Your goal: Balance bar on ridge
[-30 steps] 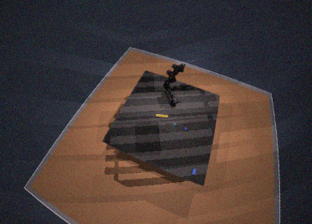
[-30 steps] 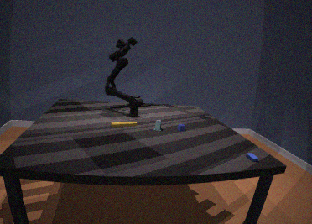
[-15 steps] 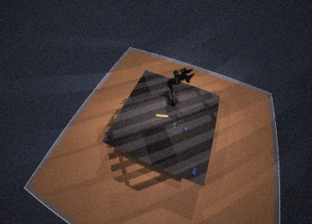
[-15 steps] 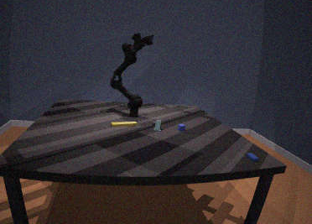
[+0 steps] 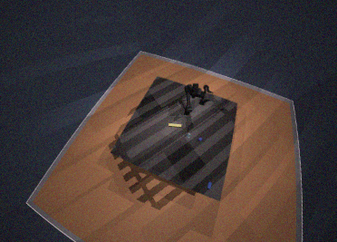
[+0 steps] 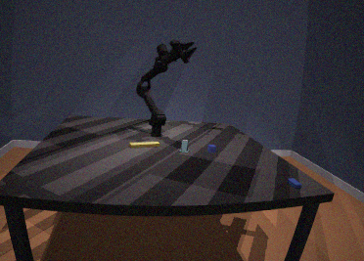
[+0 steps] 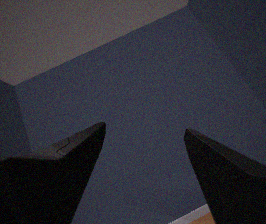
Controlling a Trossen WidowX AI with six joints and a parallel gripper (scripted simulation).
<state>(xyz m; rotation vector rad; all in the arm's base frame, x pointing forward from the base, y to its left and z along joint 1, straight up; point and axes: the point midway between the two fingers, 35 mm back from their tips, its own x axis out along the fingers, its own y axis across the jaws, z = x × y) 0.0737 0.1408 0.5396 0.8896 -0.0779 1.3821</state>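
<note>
My gripper tip is 55 cm above the yellow bar, 25 cm to the left of it and 16 cm short of it. The rest, counted from my gripper tip: blue cube 54 cm below, 21 cm ahead, 9 cm to the left.
</note>
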